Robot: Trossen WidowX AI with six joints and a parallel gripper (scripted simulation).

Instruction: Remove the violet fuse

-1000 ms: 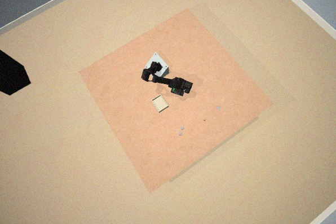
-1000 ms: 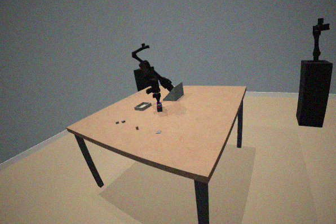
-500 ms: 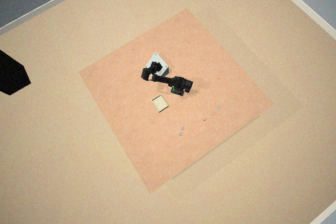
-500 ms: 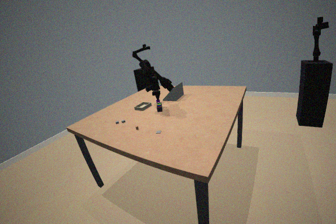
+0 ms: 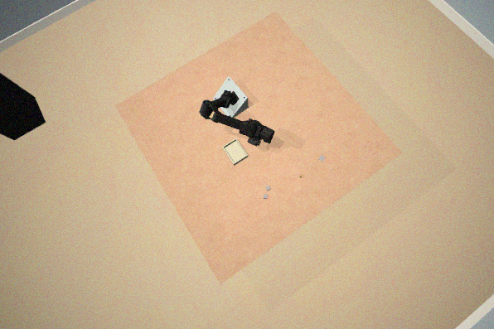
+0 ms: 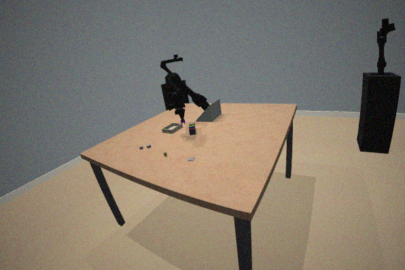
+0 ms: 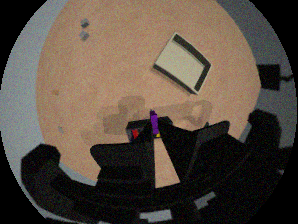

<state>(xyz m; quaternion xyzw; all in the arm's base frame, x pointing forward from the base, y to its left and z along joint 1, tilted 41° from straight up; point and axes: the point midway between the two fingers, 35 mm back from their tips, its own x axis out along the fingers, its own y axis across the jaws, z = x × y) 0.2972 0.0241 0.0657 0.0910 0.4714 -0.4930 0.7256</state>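
Now: the tray 140 mm to the right of my gripper tip, 90 mm below it and 20 mm behind it. Round my gripper tip: violet fuse: 10 mm below.
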